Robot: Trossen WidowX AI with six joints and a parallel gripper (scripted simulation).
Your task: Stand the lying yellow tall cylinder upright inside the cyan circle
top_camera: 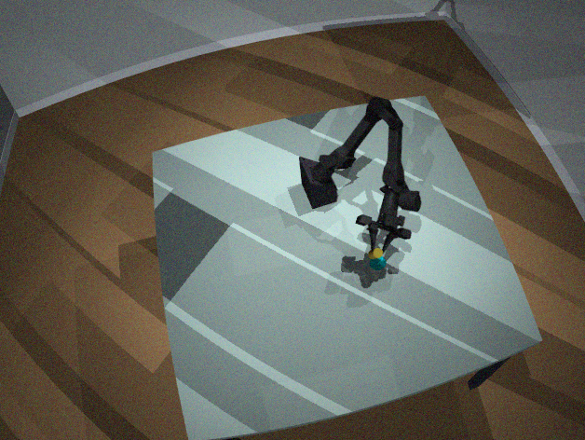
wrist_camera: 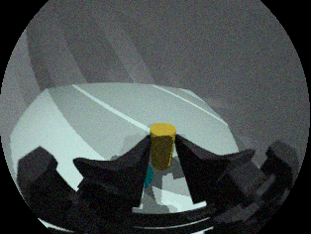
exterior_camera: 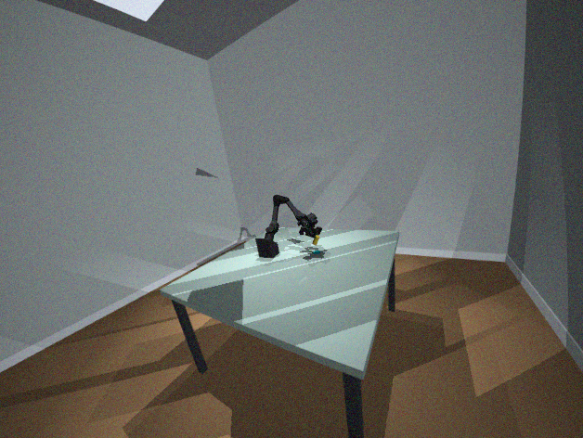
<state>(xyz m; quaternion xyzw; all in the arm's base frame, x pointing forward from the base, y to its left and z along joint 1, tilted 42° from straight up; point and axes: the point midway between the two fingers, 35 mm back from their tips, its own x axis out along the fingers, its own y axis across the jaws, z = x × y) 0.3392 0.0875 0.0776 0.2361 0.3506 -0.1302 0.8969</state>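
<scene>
My gripper tip is now 13 cm above the cyan circle, 3 cm past it and 2 cm to the right of it. From my gripper tip the other things lie so: yellow tall cylinder: 2 cm below, 1 cm behind.
</scene>
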